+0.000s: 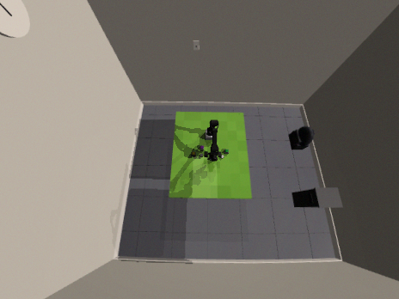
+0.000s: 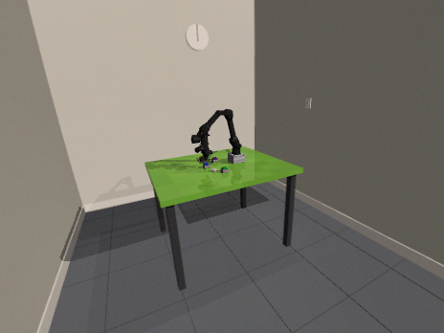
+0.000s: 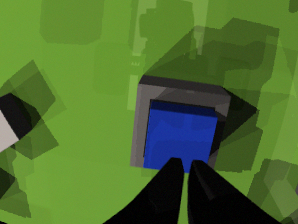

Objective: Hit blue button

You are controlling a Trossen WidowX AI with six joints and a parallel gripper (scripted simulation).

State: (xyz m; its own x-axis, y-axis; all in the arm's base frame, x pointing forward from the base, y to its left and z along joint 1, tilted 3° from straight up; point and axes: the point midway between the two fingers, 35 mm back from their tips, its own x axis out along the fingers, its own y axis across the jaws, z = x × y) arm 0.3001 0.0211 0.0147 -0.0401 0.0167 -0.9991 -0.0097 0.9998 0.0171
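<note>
The blue button is 30 mm below my gripper tip. Also, from my gripper tip: green button: 180 mm to the left, 90 mm behind, 30 mm below; purple button: 130 mm behind, 120 mm to the right, 30 mm below; pale block: 120 mm to the left, 50 mm below, 20 mm behind.
</note>
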